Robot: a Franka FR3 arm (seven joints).
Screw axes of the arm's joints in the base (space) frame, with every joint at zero. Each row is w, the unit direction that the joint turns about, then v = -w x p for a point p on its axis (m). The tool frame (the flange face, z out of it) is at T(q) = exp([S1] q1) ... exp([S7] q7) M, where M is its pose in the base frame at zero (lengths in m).
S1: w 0 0 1 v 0 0 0
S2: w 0 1 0 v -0.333 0 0
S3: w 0 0 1 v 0 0 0
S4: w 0 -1 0 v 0.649 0 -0.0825
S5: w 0 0 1 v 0 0 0
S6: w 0 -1 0 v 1.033 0 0
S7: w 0 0 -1 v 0 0.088 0
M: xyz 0.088 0 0.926 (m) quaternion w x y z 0 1 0 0
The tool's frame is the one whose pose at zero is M.
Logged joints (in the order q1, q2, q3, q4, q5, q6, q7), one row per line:
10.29, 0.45, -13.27, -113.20, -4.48, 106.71, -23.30
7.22, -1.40, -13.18, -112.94, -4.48, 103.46, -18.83
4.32, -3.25, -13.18, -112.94, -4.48, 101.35, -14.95
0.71, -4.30, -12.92, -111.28, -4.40, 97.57, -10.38
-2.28, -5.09, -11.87, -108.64, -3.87, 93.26, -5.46
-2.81, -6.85, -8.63, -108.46, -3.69, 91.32, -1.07
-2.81, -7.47, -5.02, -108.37, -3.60, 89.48, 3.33
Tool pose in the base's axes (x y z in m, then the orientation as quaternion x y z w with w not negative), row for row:
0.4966, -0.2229, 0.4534, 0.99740, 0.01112, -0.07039, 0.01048
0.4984, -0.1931, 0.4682, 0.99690, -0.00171, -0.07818, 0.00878
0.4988, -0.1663, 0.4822, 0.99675, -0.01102, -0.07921, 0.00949
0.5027, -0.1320, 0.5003, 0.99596, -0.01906, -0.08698, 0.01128
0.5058, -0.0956, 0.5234, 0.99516, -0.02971, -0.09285, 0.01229
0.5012, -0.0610, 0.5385, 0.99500, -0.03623, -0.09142, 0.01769
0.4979, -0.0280, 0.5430, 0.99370, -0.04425, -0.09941, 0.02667
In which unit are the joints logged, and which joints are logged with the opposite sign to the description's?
The joints are logged in degrees. Opposite sign: q1.
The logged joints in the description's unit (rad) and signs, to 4 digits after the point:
-0.1796, 0.0079, -0.2316, -1.9757, -0.0782, 1.8624, -0.4067
-0.1260, -0.0244, -0.2300, -1.9712, -0.0782, 1.8057, -0.3286
-0.0754, -0.0567, -0.2300, -1.9712, -0.0782, 1.7689, -0.2609
-0.0124, -0.0750, -0.2255, -1.9422, -0.0768, 1.7029, -0.1812
0.0398, -0.0888, -0.2072, -1.8961, -0.0675, 1.6277, -0.0953
0.0490, -0.1196, -0.1506, -1.8930, -0.0644, 1.5938, -0.0187
0.0490, -0.1304, -0.0876, -1.8914, -0.0628, 1.5617, 0.0581

